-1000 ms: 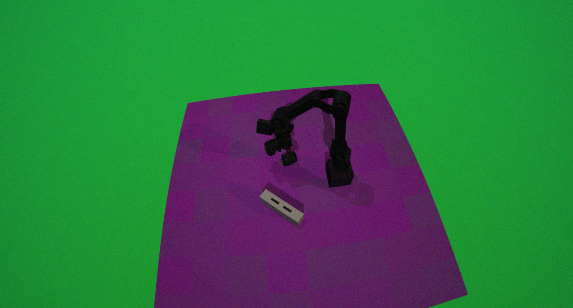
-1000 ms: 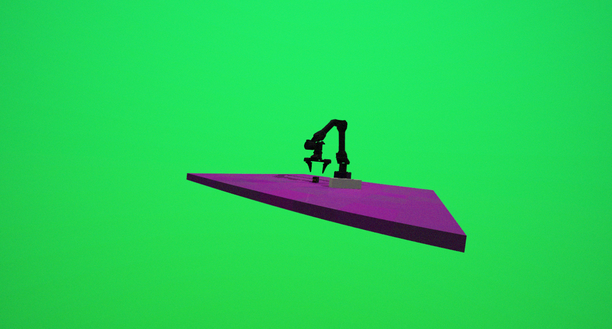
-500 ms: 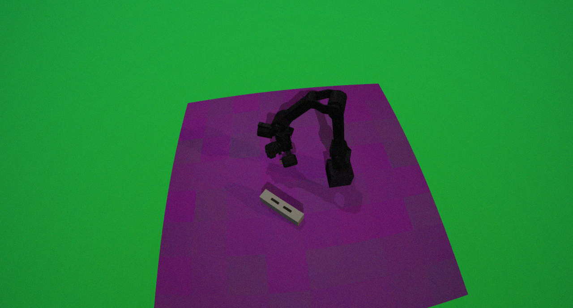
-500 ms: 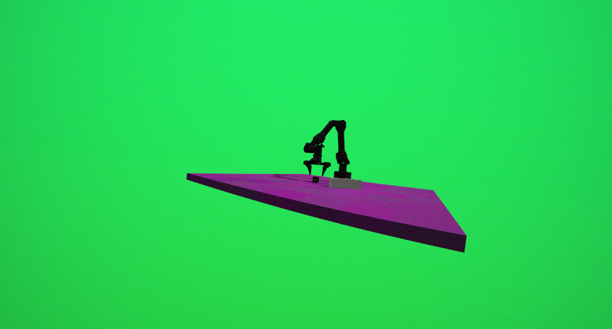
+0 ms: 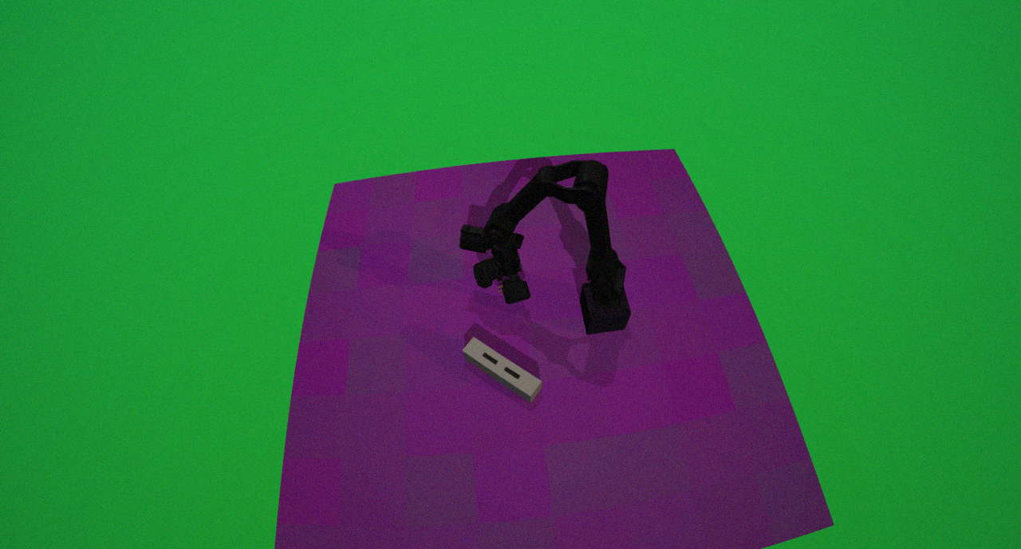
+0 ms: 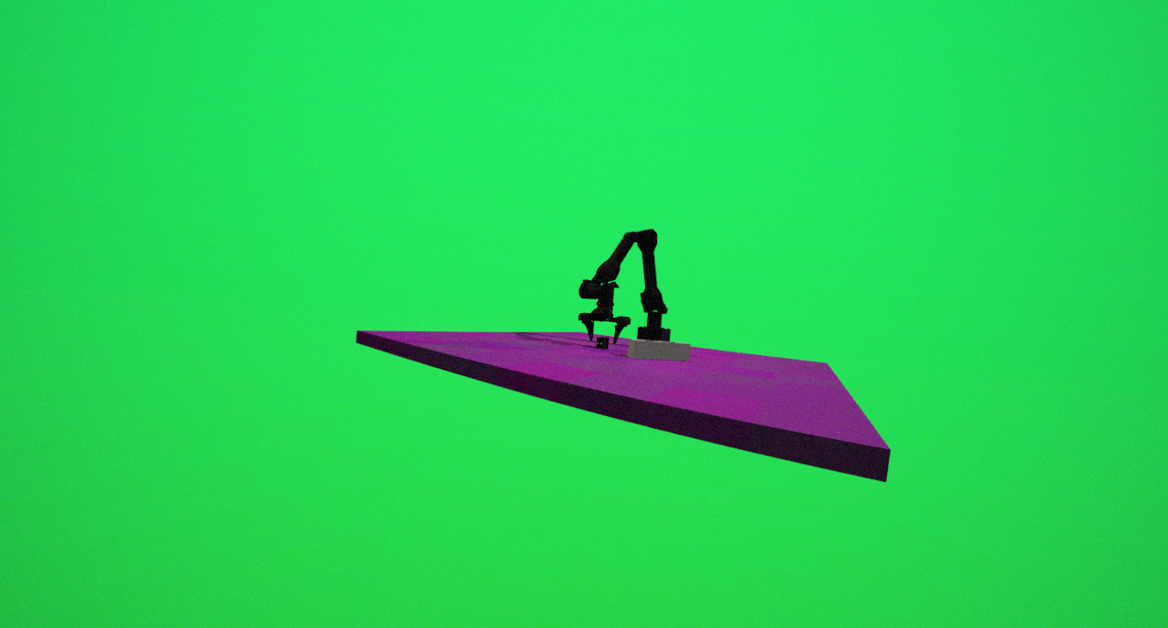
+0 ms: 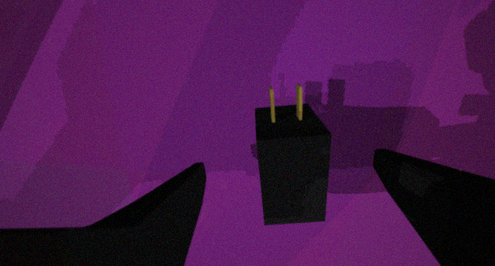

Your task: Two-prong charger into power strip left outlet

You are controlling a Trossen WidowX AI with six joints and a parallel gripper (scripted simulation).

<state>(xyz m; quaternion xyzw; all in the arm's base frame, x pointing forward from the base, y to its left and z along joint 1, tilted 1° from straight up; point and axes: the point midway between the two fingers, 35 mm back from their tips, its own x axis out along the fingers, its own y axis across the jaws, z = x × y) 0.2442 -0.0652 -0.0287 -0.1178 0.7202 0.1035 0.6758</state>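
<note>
Right now my gripper tip is 20 mm short of the two-prong charger and 10 mm to the right of it.
</note>
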